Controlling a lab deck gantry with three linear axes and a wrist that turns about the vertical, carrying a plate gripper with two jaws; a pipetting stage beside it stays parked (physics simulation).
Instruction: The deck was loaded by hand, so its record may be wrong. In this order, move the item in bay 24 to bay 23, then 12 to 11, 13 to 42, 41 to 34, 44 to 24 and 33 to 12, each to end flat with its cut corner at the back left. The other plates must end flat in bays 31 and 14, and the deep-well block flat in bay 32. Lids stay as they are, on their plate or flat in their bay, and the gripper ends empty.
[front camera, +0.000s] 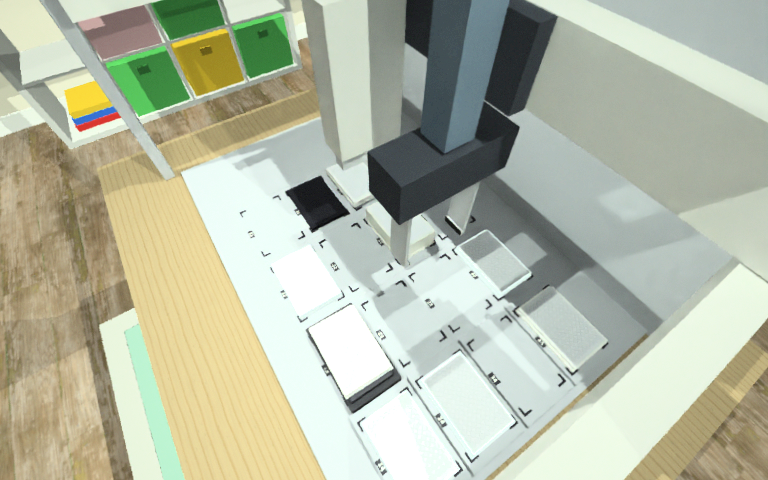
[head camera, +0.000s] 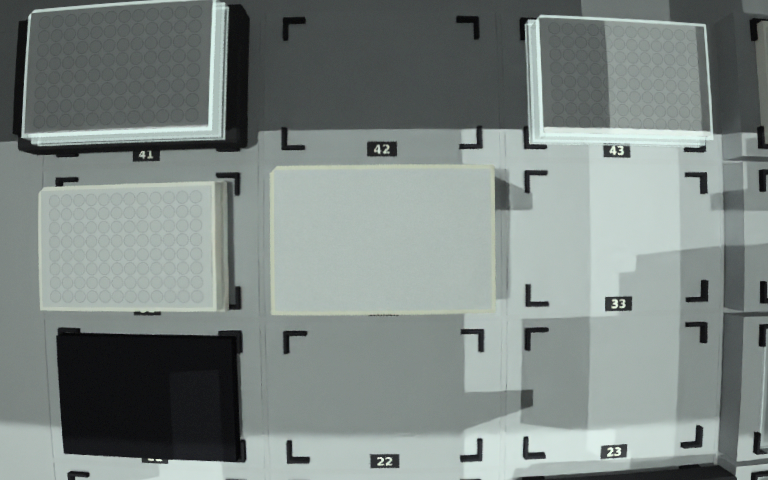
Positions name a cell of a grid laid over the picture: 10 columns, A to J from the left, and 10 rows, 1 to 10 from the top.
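Deep-well block (head camera: E5), (front camera: F5). Flat black item (head camera: C9), (front camera: E5). Cream plate (head camera: B6). Cream plate (front camera: E8). Cream plate (front camera: H8). Bay 22 (head camera: F9). Bay 23 (head camera: I8). The gripper (front camera: F6).
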